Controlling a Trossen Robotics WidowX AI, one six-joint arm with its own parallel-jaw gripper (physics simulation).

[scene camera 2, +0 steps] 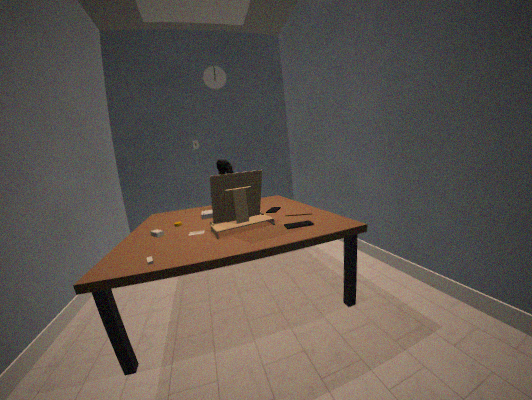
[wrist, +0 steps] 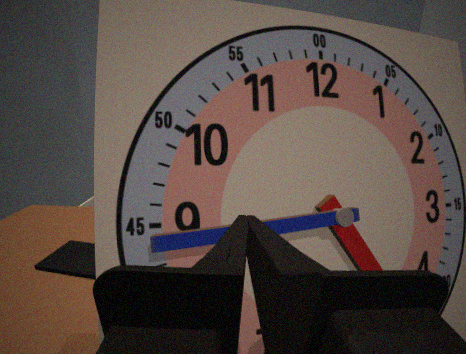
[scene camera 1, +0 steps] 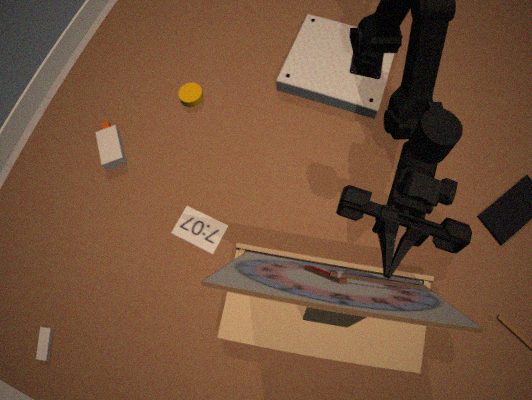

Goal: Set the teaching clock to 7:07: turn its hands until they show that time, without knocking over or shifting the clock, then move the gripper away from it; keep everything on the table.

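Places are measured from the arm's base along level axes (x ahead, y left, z up), in metres.
Pixels of known places: gripper, fingertip midpoint: (scene camera 2: 246,193) (wrist: 245,222) (scene camera 1: 386,277); arm's base at its link origin: (scene camera 1: 366,64).
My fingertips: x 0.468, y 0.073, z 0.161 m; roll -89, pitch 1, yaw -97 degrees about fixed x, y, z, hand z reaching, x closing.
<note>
For each thing: its top centre in the pictures, then the offset to it from my fingertips.
- card at its top centre: (scene camera 1: 199,229) (scene camera 2: 196,232) dx -0.053, dy -0.314, dz -0.187 m
- yellow disc at its top centre: (scene camera 1: 189,92) (scene camera 2: 177,222) dx -0.326, dy -0.418, dz -0.169 m
- white box at its top centre: (scene camera 1: 107,140) (scene camera 2: 156,230) dx -0.180, dy -0.548, dz -0.160 m
- small white block at its top centre: (scene camera 1: 43,343) (scene camera 2: 149,259) dx +0.232, dy -0.538, dz -0.176 m
- thin stick at its top centre: (scene camera 2: 298,214) dx +0.033, dy +0.326, dz -0.181 m
- black bar at its top centre: (wrist: 91,257) (scene camera 2: 298,223) dx +0.213, dy +0.211, dz -0.180 m
The teaching clock (scene camera 1: 450,318) (scene camera 2: 222,200) (wrist: 280,155) stands upright on its wooden base. In the wrist view, its long blue hand (wrist: 290,225) points left, slightly below the 45 mark and the 9. Its short red hand (wrist: 356,245) (scene camera 1: 317,271) points to the lower right; its tip is hidden behind the gripper. My gripper (wrist: 245,222) (scene camera 1: 388,275) is shut and empty. Its fingertips are in front of the clock face and overlap the middle of the blue hand in the wrist view; contact cannot be told. A card (scene camera 1: 200,229) (scene camera 2: 197,233) reading 7:07 lies beside the clock.
A yellow disc (scene camera 1: 190,94) (scene camera 2: 178,224), a white box (scene camera 1: 110,146) (scene camera 2: 157,233) and a small white block (scene camera 1: 44,344) (scene camera 2: 149,260) are on the table. A dark slab (scene camera 1: 510,210) (wrist: 70,257), a thin stick (scene camera 1: 515,332) (scene camera 2: 299,214) and a black bar (scene camera 2: 299,225) are on the clock's other side.
</note>
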